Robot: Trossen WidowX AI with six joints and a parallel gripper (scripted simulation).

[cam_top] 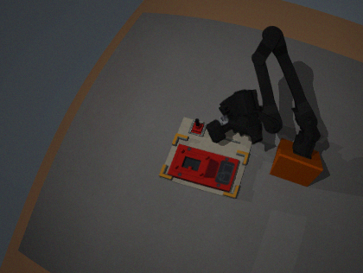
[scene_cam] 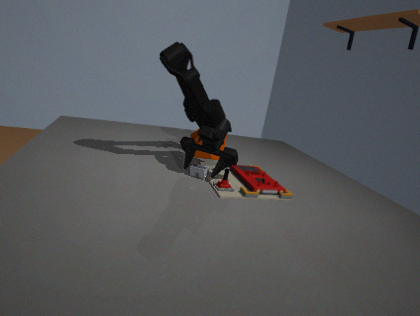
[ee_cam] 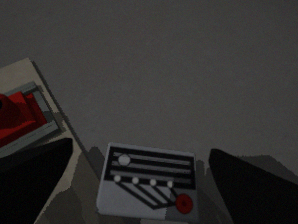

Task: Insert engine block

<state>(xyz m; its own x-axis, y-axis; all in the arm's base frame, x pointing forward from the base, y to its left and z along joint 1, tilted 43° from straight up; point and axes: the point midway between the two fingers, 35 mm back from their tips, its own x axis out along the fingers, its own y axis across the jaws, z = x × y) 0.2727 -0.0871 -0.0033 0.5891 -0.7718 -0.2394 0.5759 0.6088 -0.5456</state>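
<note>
The grey engine block lies 10 mm behind my gripper tip and 10 mm to the left of it. Round my gripper tip: stand 70 mm ahead, 70 mm to the left, 20 mm above.
</note>
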